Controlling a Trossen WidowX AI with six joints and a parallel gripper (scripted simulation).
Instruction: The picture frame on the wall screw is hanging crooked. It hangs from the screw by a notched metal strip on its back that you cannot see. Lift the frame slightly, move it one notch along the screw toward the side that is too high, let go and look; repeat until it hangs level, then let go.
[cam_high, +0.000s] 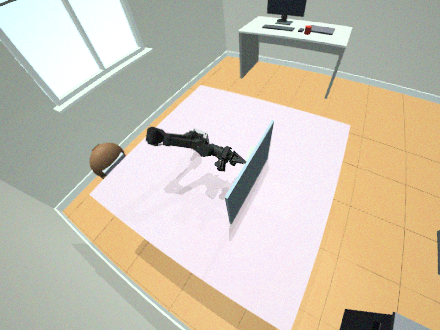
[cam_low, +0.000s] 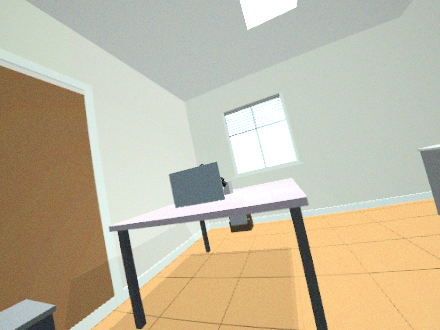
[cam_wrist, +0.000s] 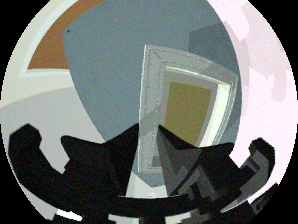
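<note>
Now: the picture frame 1 cm ahead of my gripper tip, 2 cm to the left of it and 5 cm below it. From my gripper tip the other things lie so: grey-blue wall panel 2 cm ahead, 7 cm below.
</note>
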